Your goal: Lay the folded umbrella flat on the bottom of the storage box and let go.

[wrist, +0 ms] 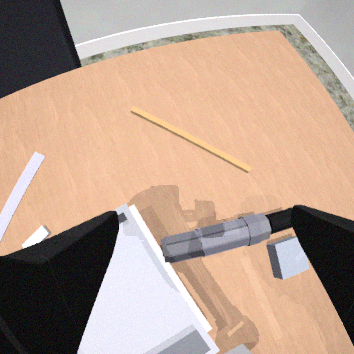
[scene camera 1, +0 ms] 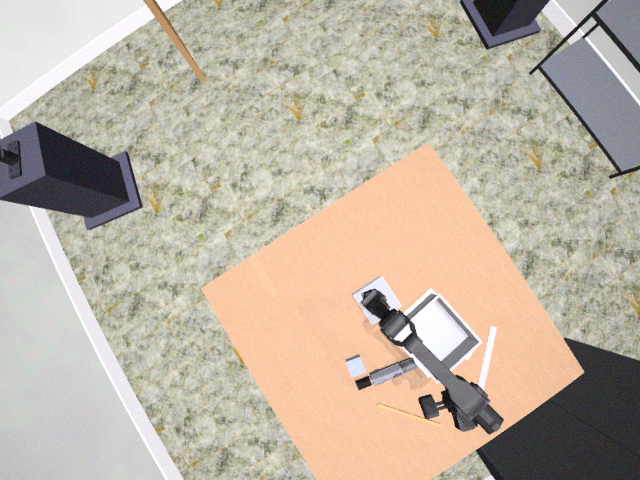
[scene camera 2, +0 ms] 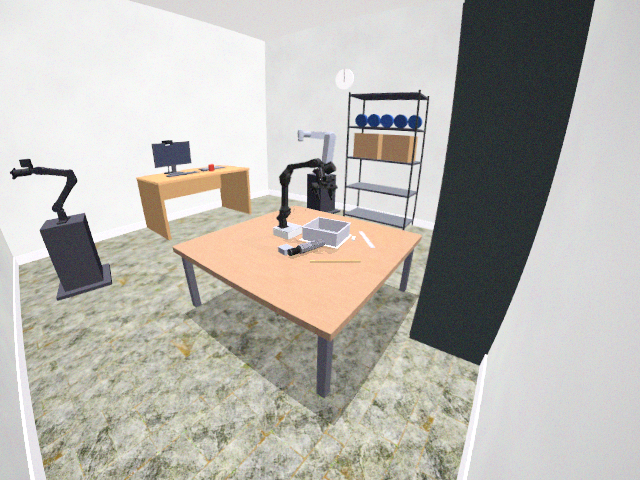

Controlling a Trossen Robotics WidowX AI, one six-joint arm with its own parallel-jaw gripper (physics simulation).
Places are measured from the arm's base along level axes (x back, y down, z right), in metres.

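Pixels of known places: gripper, fingertip midpoint: (wrist: pixel 206 217) (scene camera 1: pixel 440 404) (scene camera 2: pixel 325 200); arm's base, origin of the base link: (scene camera 1: pixel 370 297) (scene camera 2: pixel 283 226).
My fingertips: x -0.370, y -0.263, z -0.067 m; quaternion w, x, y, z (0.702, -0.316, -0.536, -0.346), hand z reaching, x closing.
Observation:
Ahead of a thing's pixels: the offset from my fingertips to its top centre.
The folded umbrella {dx +0.028, dy +0.261, dz +0.122 m} (scene camera 1: pixel 387 373) (scene camera 2: pixel 311 246) (wrist: pixel 215 239), grey with a black handle, lies on the table outside the storage box. Its end away from the handle is close to the box wall; I cannot tell if they touch. The storage box (scene camera 2: pixel 320 235) (wrist: pixel 190 297) is light grey and open-topped; its pale floor shows in scene camera 1 and the wrist view. My gripper (scene camera 2: pixel 324 192) (wrist: pixel 206 217) is open and empty, high above the table. In the wrist view its fingers stand wide, and the right finger covers part of the handle. The arm partly hides the box in scene camera 1.
A light blue block {dx +0.105, dy +0.284, dz +0.234 m} (scene camera 1: pixel 355 365) (scene camera 2: pixel 284 249) (wrist: pixel 290 257) lies near the handle. A thin yellow stick {dx -0.191, dy +0.308, dz +0.089 m} (scene camera 1: pixel 408 413) (scene camera 2: pixel 334 261) (wrist: pixel 190 139) lies in front of the umbrella. A white strip {dx -0.092, dy +0.317, dz -0.331 m} (scene camera 1: pixel 487 356) (scene camera 2: pixel 366 239) (wrist: pixel 20 195) and a small white piece {dx -0.031, dy +0.308, dz -0.260 m} (wrist: pixel 36 236) lie on the box's other side.

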